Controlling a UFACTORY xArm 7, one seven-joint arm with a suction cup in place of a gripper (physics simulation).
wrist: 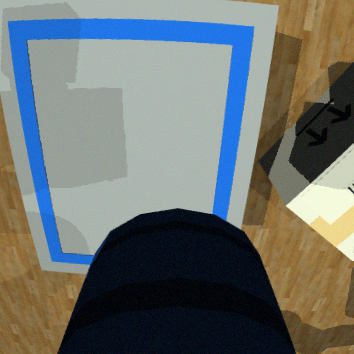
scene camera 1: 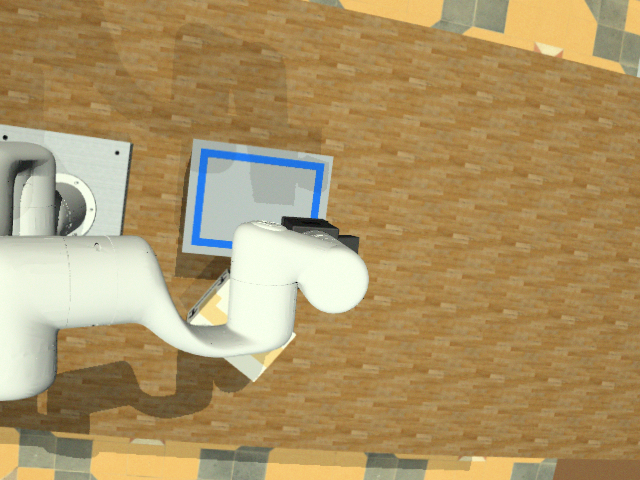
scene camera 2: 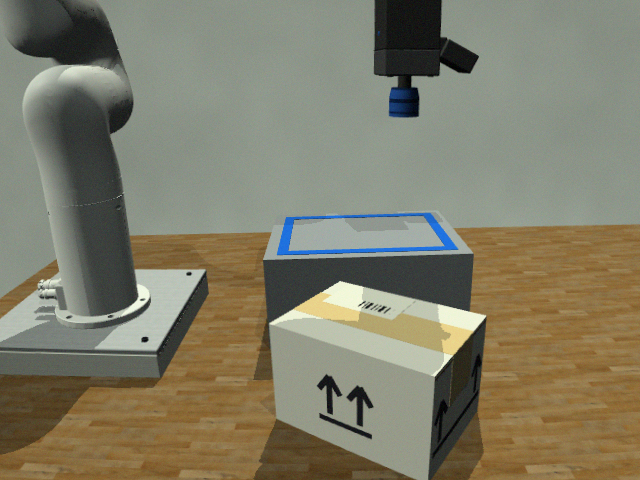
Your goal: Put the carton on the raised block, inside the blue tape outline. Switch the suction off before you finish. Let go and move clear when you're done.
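Places are measured from the arm's base along level axes (x ahead, y left, z up), in centimetres.
Where they show: hand at its tool point: (wrist: 176, 280) (scene camera 2: 403, 115); arm's base at its link origin: (scene camera 1: 61, 207) (scene camera 2: 104, 307).
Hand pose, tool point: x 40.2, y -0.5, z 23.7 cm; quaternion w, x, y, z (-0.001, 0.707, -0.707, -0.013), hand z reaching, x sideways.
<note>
Things, the pixels of their top centre, and the offset from my tool point. Level surfaces: height alone.
- white carton at its top centre: (scene camera 2: 378, 319) (scene camera 1: 241, 331) dx -5.9, dy -19.7, dz -16.9 cm
- grey raised block at its top centre: (wrist: 128, 168) (scene camera 2: 362, 231) (scene camera 1: 258, 203) dx -4.7, dy +4.2, dz -15.7 cm
- wooden table at its surface level: dz -27.7 cm
A white carton (scene camera 2: 356, 372) (wrist: 325, 215) with tan tape and black arrows stands upright on the table, turned at an angle beside the raised block. In scene camera 1 the arm covers much of the carton (scene camera 1: 253, 365). The grey raised block (scene camera 1: 188, 227) (scene camera 2: 367, 279) (wrist: 262, 60) bears a blue tape outline (scene camera 1: 203, 198) (scene camera 2: 367, 251) (wrist: 140, 30), and no carton stands inside it. My suction cup (scene camera 2: 403, 116) (wrist: 177, 215) hangs high above the block with nothing on it, apart from the carton. The cup is hidden under the arm in scene camera 1.
The arm's metal base plate (scene camera 1: 111, 175) (scene camera 2: 178, 310) is to the left of the block. The arm (scene camera 1: 263, 304) (scene camera 2: 93, 196) reaches over the carton in scene camera 1. The wooden table (scene camera 1: 465, 232) (scene camera 2: 558, 335) extends to the right of the block.
</note>
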